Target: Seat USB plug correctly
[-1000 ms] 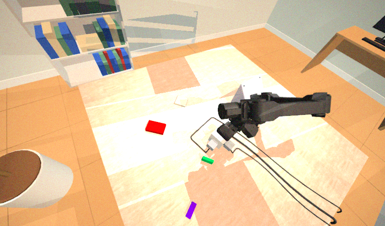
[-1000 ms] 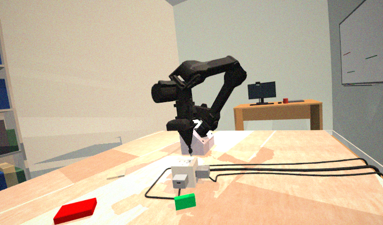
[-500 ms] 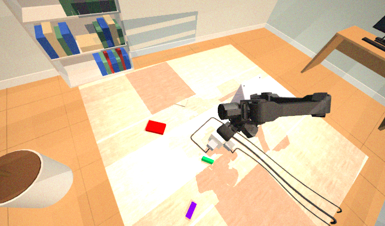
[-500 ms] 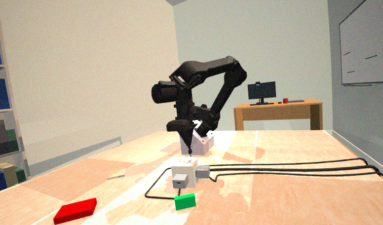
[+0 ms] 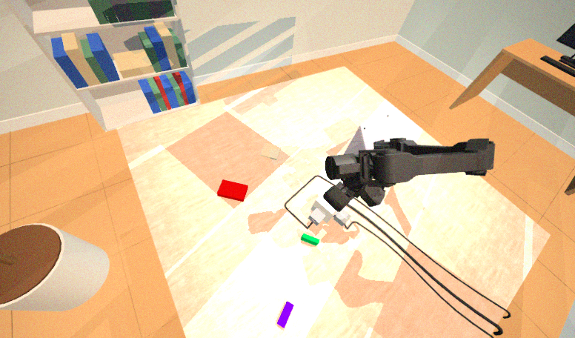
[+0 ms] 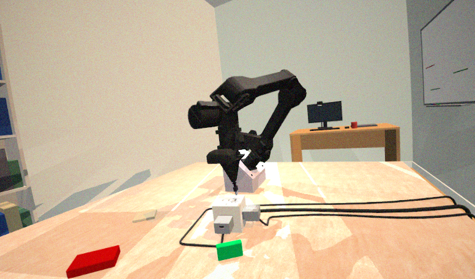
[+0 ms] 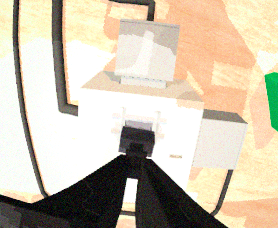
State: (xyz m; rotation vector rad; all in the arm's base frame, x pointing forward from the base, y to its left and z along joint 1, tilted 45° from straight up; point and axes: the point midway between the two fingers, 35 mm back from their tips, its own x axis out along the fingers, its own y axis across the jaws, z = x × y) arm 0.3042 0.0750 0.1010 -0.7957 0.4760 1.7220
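Right now my gripper tip is 20 mm above the dark USB plug. Also, from my gripper tip: purple block (280 mm ahead, 200 mm to the left, 120 mm below); USB socket (60 mm below); green block (120 mm ahead, 50 mm to the left, 110 mm below).
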